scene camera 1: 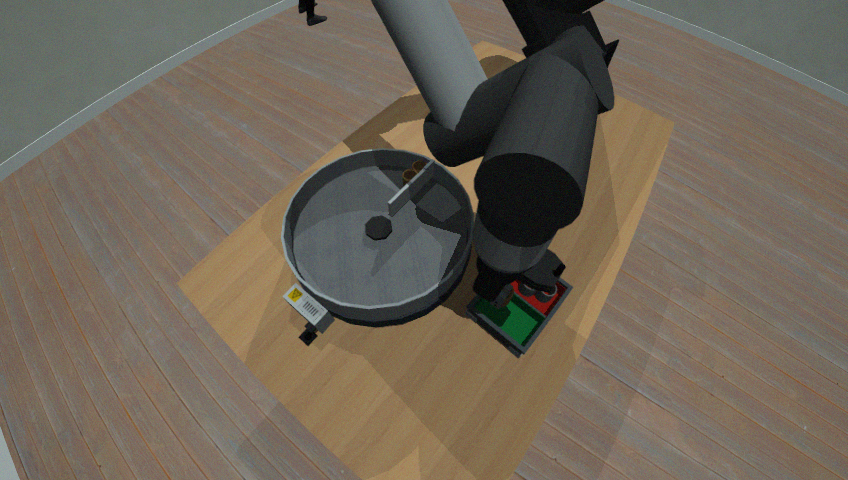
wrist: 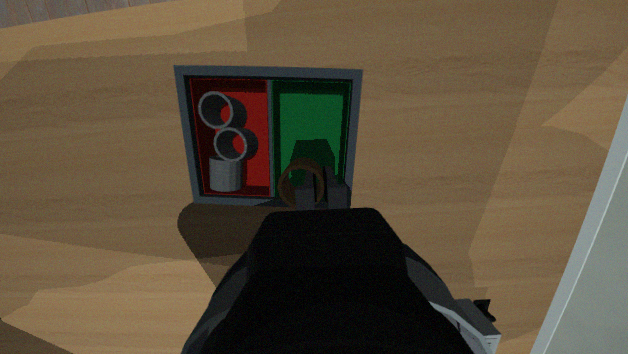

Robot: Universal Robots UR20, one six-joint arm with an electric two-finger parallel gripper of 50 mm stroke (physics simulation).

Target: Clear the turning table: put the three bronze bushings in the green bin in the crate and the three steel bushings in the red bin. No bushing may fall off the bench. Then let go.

In view: the gripper (scene camera 1: 497, 302), a turning table (scene camera 1: 366, 250) and a crate (scene camera 1: 517, 325).
The gripper also shows in the wrist view (wrist: 319, 177). The crate shows as well in the wrist view (wrist: 295, 112).
